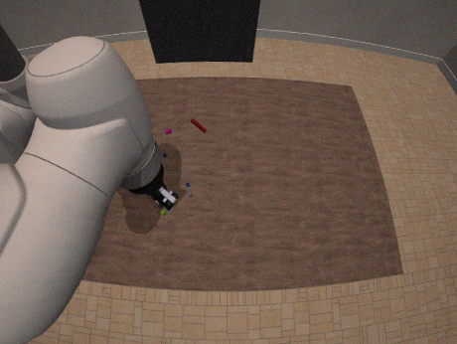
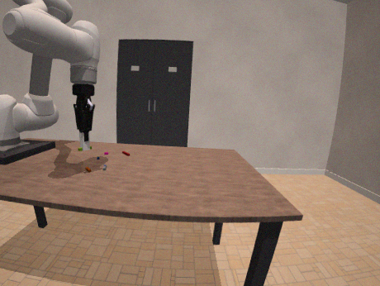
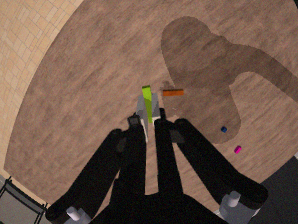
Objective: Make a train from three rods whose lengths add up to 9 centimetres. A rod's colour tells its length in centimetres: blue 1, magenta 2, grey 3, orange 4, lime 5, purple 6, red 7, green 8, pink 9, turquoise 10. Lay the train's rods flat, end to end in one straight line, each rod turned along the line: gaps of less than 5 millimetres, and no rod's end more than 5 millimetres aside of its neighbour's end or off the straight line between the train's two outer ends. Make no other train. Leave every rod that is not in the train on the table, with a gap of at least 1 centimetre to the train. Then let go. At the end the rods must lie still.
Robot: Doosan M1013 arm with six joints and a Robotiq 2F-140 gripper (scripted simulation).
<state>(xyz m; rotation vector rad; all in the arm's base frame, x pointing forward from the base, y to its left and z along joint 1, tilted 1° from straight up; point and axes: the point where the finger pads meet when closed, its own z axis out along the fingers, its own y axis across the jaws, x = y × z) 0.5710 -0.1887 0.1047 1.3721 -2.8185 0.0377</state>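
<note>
Right now my hand is 13 cm above the grey rod, 7 cm to the right of it and 4 cm short of it. From my hand the other things lie so: orange rod (13 cm below, 5 cm to the left, 2 cm behind); magenta rod (30 cm to the left, 13 cm below, 3 cm behind); lime rod (3 cm below).
</note>
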